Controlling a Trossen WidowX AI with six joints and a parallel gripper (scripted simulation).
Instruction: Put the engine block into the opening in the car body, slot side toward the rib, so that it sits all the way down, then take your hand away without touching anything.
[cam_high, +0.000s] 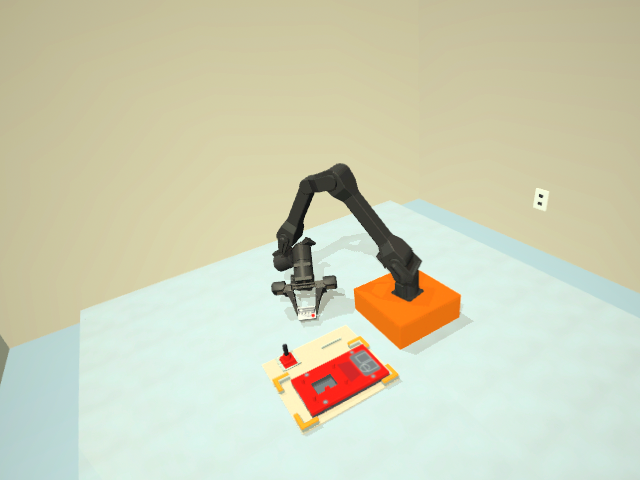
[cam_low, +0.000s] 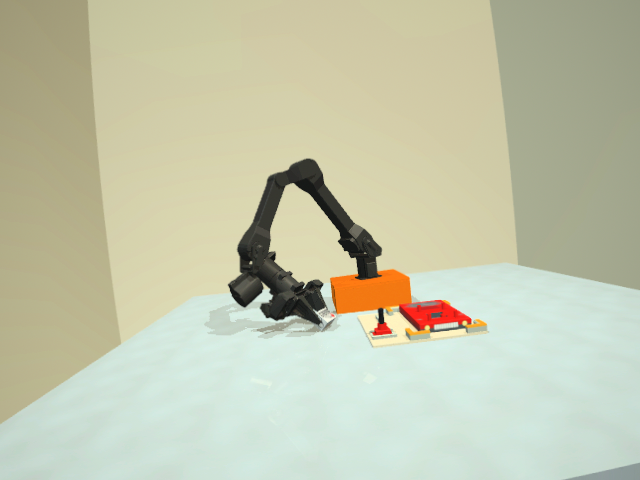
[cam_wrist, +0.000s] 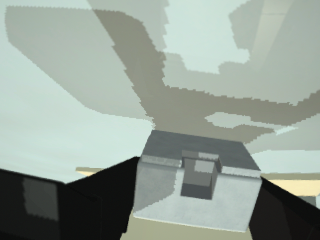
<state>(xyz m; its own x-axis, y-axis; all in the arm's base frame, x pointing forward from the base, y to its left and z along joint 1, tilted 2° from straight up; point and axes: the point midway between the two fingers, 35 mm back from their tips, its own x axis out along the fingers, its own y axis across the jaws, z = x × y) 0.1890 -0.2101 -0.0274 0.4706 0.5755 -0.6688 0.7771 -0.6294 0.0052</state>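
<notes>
My gripper tip is 1 cm past the engine block and 1 cm to the left of it. Also, from my gripper tip: black post (14 cm ahead, 9 cm to the left, 1 cm above).
</notes>
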